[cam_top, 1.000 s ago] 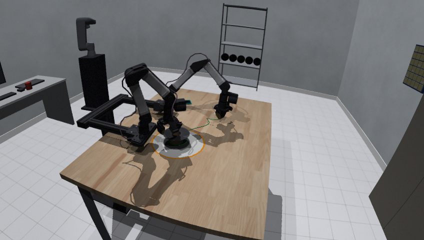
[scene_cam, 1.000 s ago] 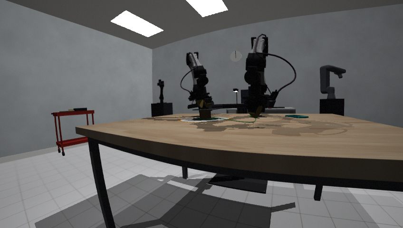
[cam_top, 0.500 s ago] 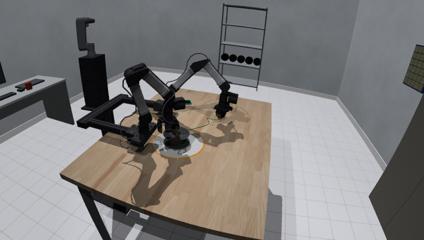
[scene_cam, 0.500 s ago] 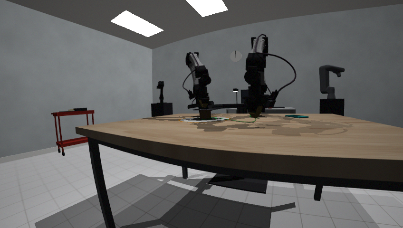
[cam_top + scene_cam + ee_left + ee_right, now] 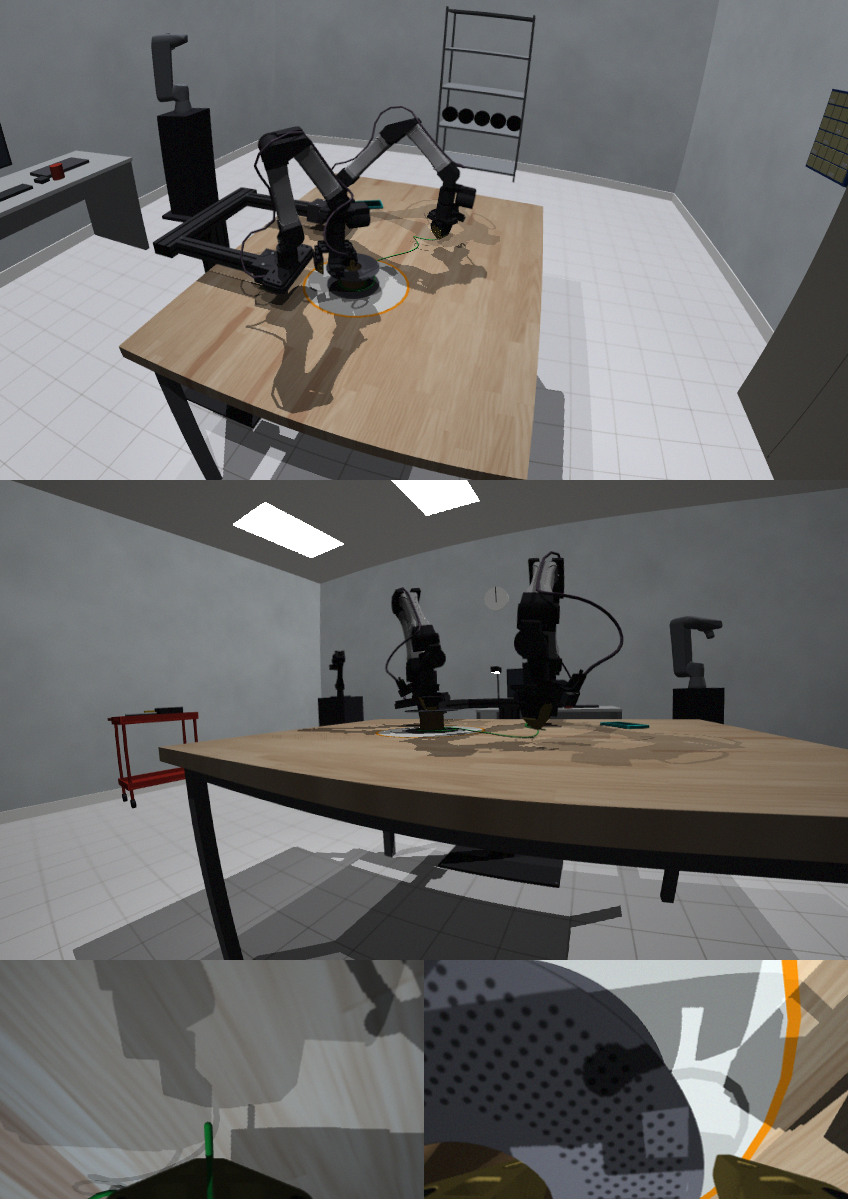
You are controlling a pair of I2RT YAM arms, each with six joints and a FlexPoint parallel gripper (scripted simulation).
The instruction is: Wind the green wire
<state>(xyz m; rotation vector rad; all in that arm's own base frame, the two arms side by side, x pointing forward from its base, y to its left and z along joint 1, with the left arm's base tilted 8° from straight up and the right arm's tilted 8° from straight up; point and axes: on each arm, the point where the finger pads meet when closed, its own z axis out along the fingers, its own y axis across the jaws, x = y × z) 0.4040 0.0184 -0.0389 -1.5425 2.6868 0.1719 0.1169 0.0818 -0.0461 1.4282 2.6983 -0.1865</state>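
Note:
Now: right hand 5 cm short of the dark reel, 3 cm to the right of it and 3 cm above it. Round my right hand: flat teal object 63 cm to the left, 9 cm behind, 5 cm below; then orange painted ring 6 cm below, 6 cm ahead, 3 cm to the left.

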